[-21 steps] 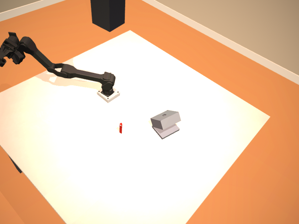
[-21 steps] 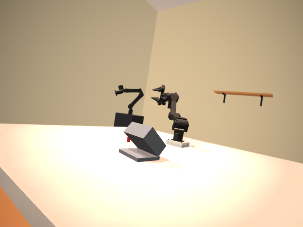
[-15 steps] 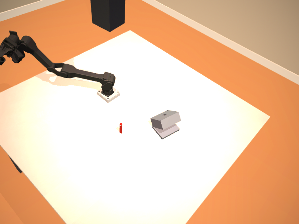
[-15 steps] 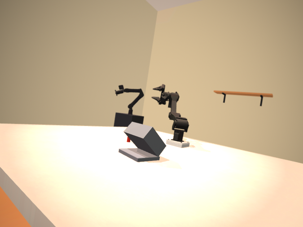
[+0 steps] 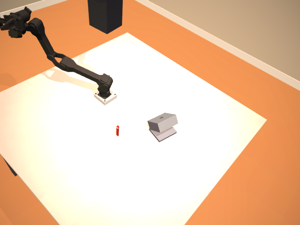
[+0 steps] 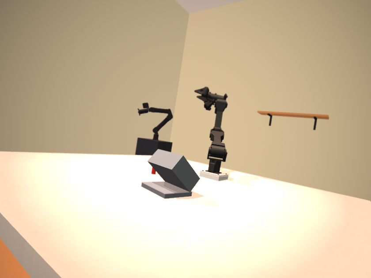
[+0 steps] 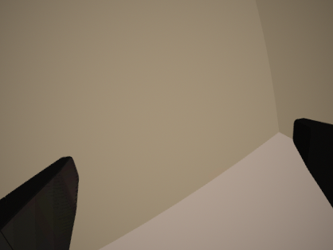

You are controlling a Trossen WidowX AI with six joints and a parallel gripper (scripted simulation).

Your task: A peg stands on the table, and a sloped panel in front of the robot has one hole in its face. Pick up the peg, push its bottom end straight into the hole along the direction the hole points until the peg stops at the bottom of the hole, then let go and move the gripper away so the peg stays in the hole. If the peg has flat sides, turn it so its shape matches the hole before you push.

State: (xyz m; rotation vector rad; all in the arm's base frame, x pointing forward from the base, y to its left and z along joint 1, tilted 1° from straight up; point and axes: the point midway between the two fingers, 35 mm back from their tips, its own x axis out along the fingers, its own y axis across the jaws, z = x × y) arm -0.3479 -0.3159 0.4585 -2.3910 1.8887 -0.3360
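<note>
Now: gripper tip 600 mm short of the red peg, 430 mm above it and 170 mm to the right of it. Round my gripper tip: grey base plate: 790 mm ahead, 480 mm below, 360 mm to the left; grey sloped panel: 770 mm ahead, 420 mm below, 370 mm to the left.
</note>
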